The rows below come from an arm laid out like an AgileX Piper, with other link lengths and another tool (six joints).
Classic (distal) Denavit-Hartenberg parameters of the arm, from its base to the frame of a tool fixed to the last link. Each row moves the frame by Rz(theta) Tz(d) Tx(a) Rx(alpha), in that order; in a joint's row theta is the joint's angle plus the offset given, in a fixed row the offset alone. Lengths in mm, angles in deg.
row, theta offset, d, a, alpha
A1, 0, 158.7, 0, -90
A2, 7.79, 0, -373.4, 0
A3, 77.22, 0, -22.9, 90
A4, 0, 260.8, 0, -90
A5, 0, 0, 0, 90
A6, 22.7, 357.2, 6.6, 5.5
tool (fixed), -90, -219.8, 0, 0
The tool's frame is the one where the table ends.
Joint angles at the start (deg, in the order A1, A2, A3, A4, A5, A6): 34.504 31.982 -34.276 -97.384 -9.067 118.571
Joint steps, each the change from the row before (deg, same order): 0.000 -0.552 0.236 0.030 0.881 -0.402; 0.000 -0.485 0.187 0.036 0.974 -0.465; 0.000 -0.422 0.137 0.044 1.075 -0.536; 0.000 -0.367 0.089 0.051 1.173 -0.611; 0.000 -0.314 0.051 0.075 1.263 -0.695; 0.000 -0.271 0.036 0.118 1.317 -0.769; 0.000 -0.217 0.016 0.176 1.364 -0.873
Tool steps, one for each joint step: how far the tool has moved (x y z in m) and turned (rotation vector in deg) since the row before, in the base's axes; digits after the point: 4 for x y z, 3 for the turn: -0.0007 -0.0029 -0.0004 0.069 -0.546 -0.906; -0.0003 -0.0029 -0.0002 0.034 -0.564 -1.007; 0.0001 -0.0029 0.0000 -0.003 -0.588 -1.116; 0.0004 -0.0029 0.0003 -0.042 -0.617 -1.225; 0.0008 -0.0030 0.0004 -0.082 -0.631 -1.325; 0.0010 -0.0030 0.0005 -0.116 -0.611 -1.386; 0.0012 -0.0030 0.0005 -0.170 -0.592 -1.444
